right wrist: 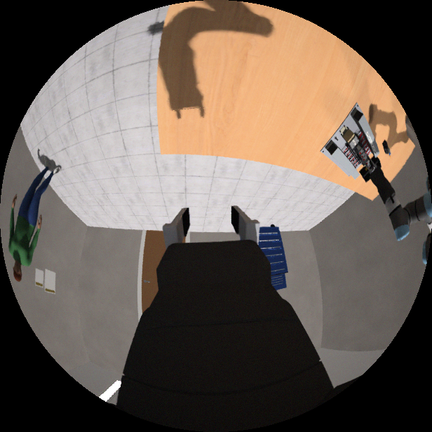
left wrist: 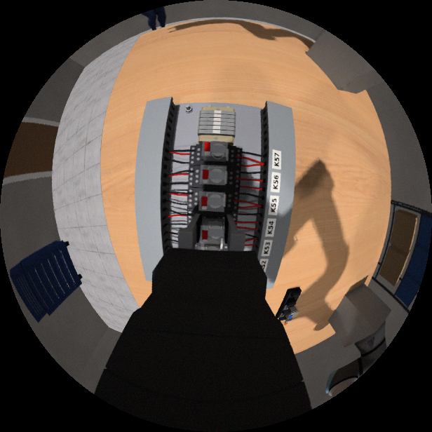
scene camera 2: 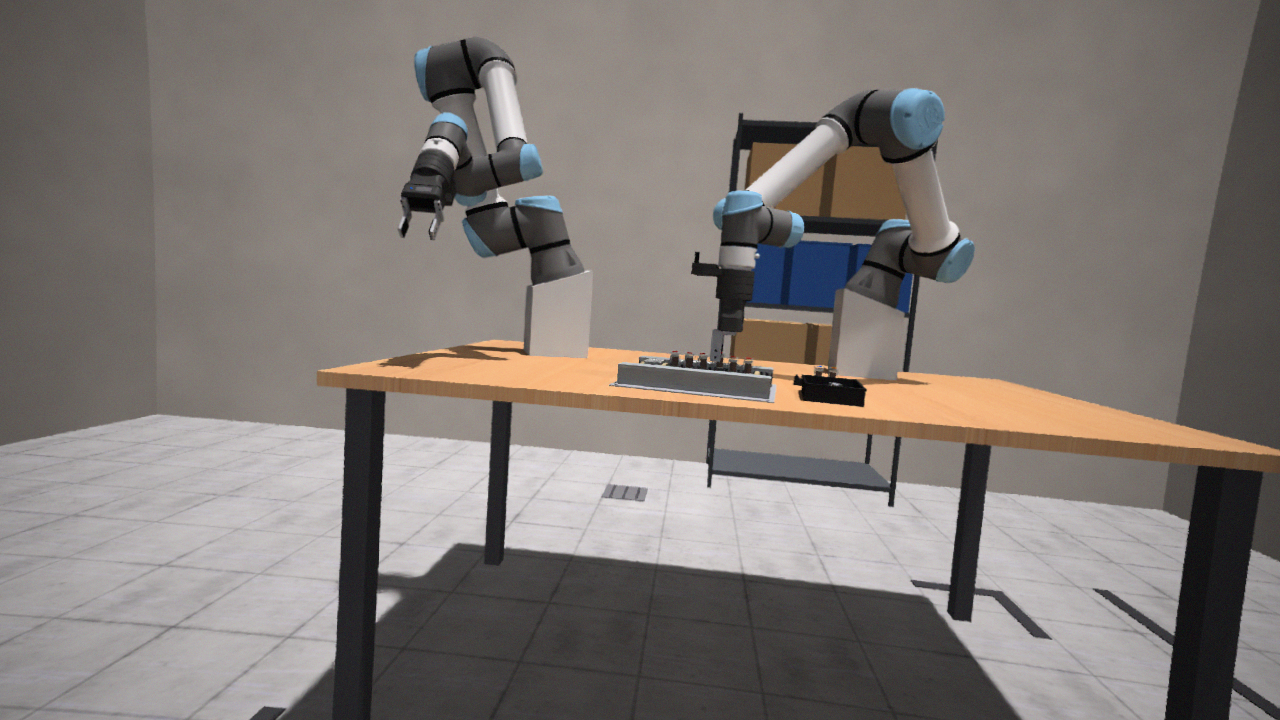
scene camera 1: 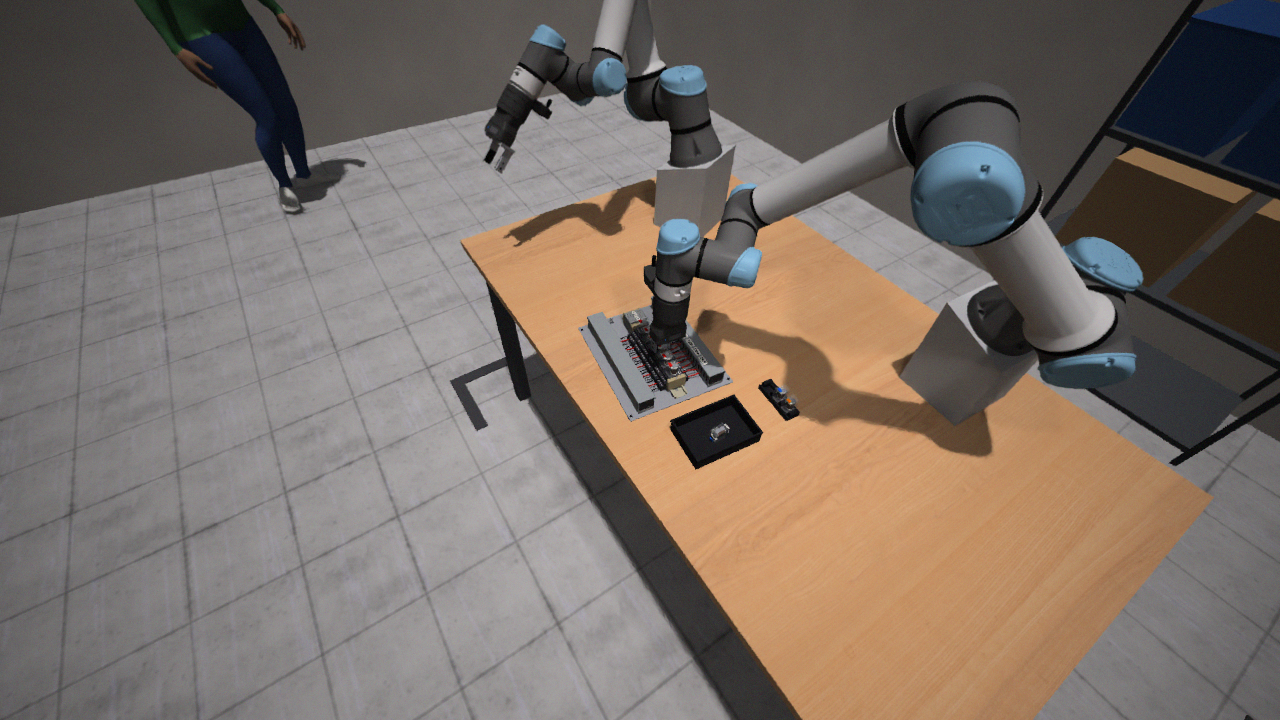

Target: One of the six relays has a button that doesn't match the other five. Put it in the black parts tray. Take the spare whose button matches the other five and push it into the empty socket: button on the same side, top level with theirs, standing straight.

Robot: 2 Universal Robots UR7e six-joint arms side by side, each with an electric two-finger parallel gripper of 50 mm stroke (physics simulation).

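Pixels of known places: left gripper, between the fingertips: (scene camera 2: 715,360) (scene camera 1: 660,347); right gripper, between the fingertips: (scene camera 2: 416,234) (scene camera 1: 492,166); left arm's base, origin of its link: (scene camera 1: 1000,322); right arm's base, origin of its link: (scene camera 2: 558,278) (scene camera 1: 696,157).
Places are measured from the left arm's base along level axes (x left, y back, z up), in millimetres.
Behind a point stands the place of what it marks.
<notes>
My left gripper (scene camera 1: 666,344) {x -514, y -468, z -159 mm} (scene camera 2: 716,356) {x -514, y -468, z -159 mm} (left wrist: 212,222) points down over the relay row and is shut on a clear relay (left wrist: 213,232) with a red button on its left side in the left wrist view. It stands in line with three red-button relays (left wrist: 214,150) (left wrist: 214,176) (left wrist: 213,201). Its base is hidden, so its depth cannot be told. Two relays (scene camera 2: 733,364) {x -482, y -495, z -161 mm} (scene camera 2: 748,365) {x -453, y -504, z -160 mm} stand right of the gripper in scene camera 2. One relay (scene camera 1: 719,432) {x -270, y -528, z -184 mm} lies in the black parts tray (scene camera 1: 682,446) {x -306, y -601, z -205 mm} (scene camera 2: 832,394) {x -309, y -599, z -196 mm}; its button is unclear. My right gripper (scene camera 1: 498,158) {x -1128, y -498, z 52 mm} (scene camera 2: 418,229) {x -1128, y -498, z 52 mm} (right wrist: 210,215) is open and empty, high up.
The black spares holder (scene camera 1: 768,390) {x -281, y -337, z -212 mm} (left wrist: 292,297) carries blue and orange parts beside the tray. Grey wire ducts (scene camera 1: 617,365) {x -546, y -574, z -172 mm} (left wrist: 150,195) flank the relay row, and a terminal block (left wrist: 217,122) stands at its end. A person (scene camera 1: 255,80) stands beyond the table.
</notes>
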